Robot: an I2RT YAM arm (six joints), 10 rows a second.
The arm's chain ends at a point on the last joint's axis. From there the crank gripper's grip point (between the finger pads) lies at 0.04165 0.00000 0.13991 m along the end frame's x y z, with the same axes.
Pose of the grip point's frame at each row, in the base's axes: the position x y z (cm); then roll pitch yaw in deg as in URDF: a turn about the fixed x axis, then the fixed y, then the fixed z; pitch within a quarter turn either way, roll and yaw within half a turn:
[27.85 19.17 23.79 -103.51 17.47 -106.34]
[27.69 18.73 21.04 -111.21 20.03 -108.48]
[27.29 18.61 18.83 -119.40 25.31 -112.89]
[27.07 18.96 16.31 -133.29 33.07 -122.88]
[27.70 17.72 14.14 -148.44 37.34 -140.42]
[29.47 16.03 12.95 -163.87 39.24 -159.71]
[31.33 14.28 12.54 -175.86 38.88 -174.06]
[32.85 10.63 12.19 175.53 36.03 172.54]
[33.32 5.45 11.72 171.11 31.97 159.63]
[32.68 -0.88 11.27 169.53 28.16 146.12]
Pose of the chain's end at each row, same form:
[15.64 25.87 28.16 -103.51 17.47 -106.34]
[16.01 24.93 27.22 -111.21 20.03 -108.48]
[16.38 24.11 26.82 -119.40 25.31 -112.89]
[17.57 23.02 26.62 -133.29 33.07 -122.88]
[20.01 20.87 26.14 -148.44 37.34 -140.42]
[23.17 17.85 25.99 -163.87 39.24 -159.71]
[25.74 14.71 26.02 -175.86 38.88 -174.06]
[27.91 10.18 25.92 175.53 36.03 172.54]
[29.02 4.74 25.65 171.11 31.97 159.63]
[28.92 -1.42 25.37 169.53 28.16 146.12]

